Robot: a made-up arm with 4 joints.
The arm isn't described. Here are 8 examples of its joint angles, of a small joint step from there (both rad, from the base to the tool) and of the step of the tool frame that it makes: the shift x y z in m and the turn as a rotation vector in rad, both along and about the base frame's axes.
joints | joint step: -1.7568 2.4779 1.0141 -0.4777 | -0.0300 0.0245 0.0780 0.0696
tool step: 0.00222 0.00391 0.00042 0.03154 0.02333 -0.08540
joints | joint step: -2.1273 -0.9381 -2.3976 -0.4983 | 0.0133 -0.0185 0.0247 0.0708
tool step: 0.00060 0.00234 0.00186 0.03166 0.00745 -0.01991
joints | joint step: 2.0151 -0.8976 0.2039 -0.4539 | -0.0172 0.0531 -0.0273 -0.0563
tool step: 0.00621 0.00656 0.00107 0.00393 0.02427 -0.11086
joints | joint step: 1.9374 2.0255 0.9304 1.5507 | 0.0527 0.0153 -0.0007 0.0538
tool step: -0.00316 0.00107 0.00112 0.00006 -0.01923 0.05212
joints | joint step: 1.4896 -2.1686 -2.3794 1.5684 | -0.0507 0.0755 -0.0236 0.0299
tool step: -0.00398 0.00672 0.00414 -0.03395 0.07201 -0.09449
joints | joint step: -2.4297 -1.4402 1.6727 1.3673 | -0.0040 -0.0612 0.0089 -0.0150
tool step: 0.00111 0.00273 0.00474 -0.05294 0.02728 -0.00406
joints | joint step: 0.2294 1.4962 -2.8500 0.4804 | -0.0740 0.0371 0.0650 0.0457
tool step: -0.00669 0.00035 -0.00094 0.01095 0.13160 -0.00293
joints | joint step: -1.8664 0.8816 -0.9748 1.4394 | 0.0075 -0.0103 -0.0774 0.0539
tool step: 0.00492 0.00114 0.00219 -0.05851 0.08928 -0.03240
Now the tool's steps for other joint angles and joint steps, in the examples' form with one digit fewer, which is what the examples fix.
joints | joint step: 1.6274 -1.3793 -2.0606 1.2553 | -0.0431 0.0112 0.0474 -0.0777
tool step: 0.0001 0.0051 0.0083 0.0784 -0.0585 -0.0365
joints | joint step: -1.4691 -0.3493 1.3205 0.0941 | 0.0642 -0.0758 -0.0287 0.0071
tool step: 0.0021 -0.0018 0.0131 -0.0794 -0.0992 -0.0247
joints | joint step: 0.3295 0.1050 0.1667 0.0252 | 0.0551 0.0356 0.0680 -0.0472
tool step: -0.0006 0.0022 0.0008 -0.1353 0.0232 0.0047
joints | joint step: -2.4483 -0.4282 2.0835 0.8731 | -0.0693 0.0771 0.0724 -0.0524
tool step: -0.0051 0.0095 -0.0137 0.1306 0.0814 0.0547
